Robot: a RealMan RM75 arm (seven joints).
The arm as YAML. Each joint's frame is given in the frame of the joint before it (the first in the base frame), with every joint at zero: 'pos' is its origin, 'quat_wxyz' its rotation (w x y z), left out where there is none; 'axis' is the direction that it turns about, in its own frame. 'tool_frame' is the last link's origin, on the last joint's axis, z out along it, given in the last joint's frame.
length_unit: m
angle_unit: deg
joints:
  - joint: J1
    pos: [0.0, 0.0, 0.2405]
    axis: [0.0, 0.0, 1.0]
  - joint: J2
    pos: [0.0, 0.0, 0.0]
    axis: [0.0, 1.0, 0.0]
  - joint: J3
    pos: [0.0, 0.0, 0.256]
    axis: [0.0, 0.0, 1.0]
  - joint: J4
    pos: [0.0, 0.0, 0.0]
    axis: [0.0, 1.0, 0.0]
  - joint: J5
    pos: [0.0, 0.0, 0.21]
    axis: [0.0, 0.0, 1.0]
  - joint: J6
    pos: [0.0, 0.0, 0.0]
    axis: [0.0, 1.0, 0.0]
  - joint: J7
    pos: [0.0, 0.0, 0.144]
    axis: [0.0, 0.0, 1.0]
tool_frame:
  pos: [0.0, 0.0, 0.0]
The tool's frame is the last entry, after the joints.
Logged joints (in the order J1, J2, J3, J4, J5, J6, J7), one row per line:
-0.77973, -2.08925, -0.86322, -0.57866, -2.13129, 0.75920, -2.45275
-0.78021, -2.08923, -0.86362, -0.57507, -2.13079, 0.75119, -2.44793
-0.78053, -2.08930, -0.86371, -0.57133, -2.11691, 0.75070, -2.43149
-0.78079, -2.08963, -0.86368, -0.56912, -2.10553, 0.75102, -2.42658
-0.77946, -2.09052, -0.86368, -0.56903, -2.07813, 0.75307, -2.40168
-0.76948, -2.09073, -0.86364, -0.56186, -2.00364, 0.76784, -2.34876
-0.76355, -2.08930, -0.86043, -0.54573, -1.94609, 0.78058, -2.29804
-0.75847, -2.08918, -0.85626, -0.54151, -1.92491, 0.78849, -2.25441
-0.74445, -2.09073, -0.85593, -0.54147, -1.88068, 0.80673, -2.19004
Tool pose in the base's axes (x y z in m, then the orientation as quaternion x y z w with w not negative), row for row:
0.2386, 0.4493, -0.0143, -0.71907, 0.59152, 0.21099, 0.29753
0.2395, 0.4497, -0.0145, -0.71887, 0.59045, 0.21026, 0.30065
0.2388, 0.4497, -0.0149, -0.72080, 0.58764, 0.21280, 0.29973
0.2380, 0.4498, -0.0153, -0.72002, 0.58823, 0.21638, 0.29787
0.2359, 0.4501, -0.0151, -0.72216, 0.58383, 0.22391, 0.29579
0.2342, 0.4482, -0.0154, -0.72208, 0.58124, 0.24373, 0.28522
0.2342, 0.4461, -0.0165, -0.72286, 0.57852, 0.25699, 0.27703
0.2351, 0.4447, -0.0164, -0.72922, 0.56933, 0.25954, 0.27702
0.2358, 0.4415, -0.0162, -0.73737, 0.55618, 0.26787, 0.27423
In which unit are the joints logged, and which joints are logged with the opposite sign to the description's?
The joints are logged in radians. Opposite sign: J1, J2, J6, J7.
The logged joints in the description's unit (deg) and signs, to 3 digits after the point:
44.675, 119.705, -49.459, -33.155, -122.114, -43.499, 140.532
44.703, 119.704, -49.482, -32.949, -122.085, -43.040, 140.256
44.721, 119.708, -49.487, -32.735, -121.290, -43.012, 139.314
44.736, 119.727, -49.485, -32.608, -120.638, -43.030, 139.033
44.660, 119.778, -49.485, -32.603, -119.068, -43.148, 137.606
44.088, 119.790, -49.483, -32.192, -114.800, -43.994, 134.574
43.748, 119.708, -49.299, -31.268, -111.503, -44.724, 131.668
43.457, 119.701, -49.060, -31.026, -110.289, -45.177, 129.168
42.654, 119.790, -49.041, -31.024, -107.755, -46.222, 125.480

